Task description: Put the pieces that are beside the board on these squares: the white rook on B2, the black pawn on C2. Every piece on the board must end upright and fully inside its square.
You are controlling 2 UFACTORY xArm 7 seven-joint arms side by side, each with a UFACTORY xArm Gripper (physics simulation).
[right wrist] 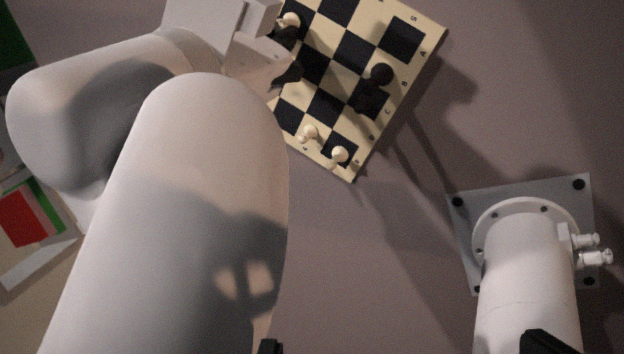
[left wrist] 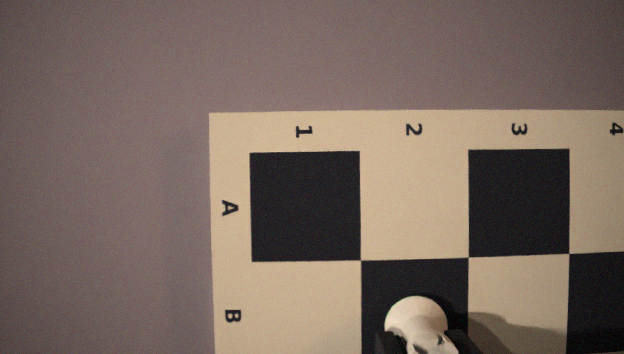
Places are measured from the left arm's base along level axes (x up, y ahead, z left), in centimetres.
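Pixels of known places: left gripper, fingertip midpoint: [right wrist: 283, 33]; left arm's base at its link origin: [right wrist: 525, 241].
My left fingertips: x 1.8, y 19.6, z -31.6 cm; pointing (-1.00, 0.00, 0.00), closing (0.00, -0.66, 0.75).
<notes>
Ahead of a thing's pixels: the offset from my left fingertips to its middle.
The white rook @(dx +0.9, dy -1.1, dz -0.9 cm) [left wrist: 416, 316] [right wrist: 291, 20] is between the fingers of my left gripper [left wrist: 425, 344], over the dark B2 square near the bottom of the left wrist view. Its lower part is cut off by the frame, and whether it touches the board is hard to tell. The board [left wrist: 231, 260] [right wrist: 436, 31] shows its A1 corner in the left wrist view. The black pawn for C2 cannot be made out in either view. My right gripper [right wrist: 407, 344] is open, its fingers wide apart at the bottom edge of its view, away from the board.
In the right wrist view, two white pawns @(dx +0.9, dy -0.6, dz +15.7 cm) [right wrist: 340, 154] @(dx +0.3, dy +2.0, dz +12.0 cm) [right wrist: 310, 131] stand on E5 and E4, and a dark piece @(dx +1.9, dy -8.9, dz +7.7 cm) [right wrist: 382, 74] stands around B5 and C5. A large white arm [right wrist: 210, 165] covers the left. A robot base [right wrist: 525, 250] stands right. A red block [right wrist: 22, 215] lies far left.
</notes>
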